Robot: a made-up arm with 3 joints. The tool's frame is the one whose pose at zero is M.
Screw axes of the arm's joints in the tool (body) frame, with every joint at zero. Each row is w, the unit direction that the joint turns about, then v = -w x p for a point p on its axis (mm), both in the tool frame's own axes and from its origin. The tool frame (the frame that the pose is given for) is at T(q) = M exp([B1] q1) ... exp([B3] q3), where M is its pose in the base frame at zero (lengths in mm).
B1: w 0 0 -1 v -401.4 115.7 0
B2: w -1 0 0 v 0 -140.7 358.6
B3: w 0 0 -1 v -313.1 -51.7 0
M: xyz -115.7 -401.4 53.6 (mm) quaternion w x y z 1 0 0 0
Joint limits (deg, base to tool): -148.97..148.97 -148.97..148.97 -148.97..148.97
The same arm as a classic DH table. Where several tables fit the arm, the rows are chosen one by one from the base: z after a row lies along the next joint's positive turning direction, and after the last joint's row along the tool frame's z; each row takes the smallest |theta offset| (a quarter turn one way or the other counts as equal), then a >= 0, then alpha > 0; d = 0 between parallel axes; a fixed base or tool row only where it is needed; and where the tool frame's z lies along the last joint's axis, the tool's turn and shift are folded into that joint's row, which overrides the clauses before.
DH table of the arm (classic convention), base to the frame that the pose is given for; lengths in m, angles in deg. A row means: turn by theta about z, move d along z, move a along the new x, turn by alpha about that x. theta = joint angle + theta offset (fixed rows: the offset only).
base (fixed): theta0 0, d 0, a 0, alpha 180
joint 1: theta0 90, d -0.1943, a 0.0428, alpha -90
joint 2: theta0 0, d 0.1674, a 0.0455, alpha 90
joint 3: theta0 -9.38, d 0, a 0.3173, alpha 180
tool (fixed): theta0 80.62, d -0.1407, a 0, alpha 0
Joint limits (deg, base to tool): -148.97..148.97 -148.97..148.97 -148.97..148.97

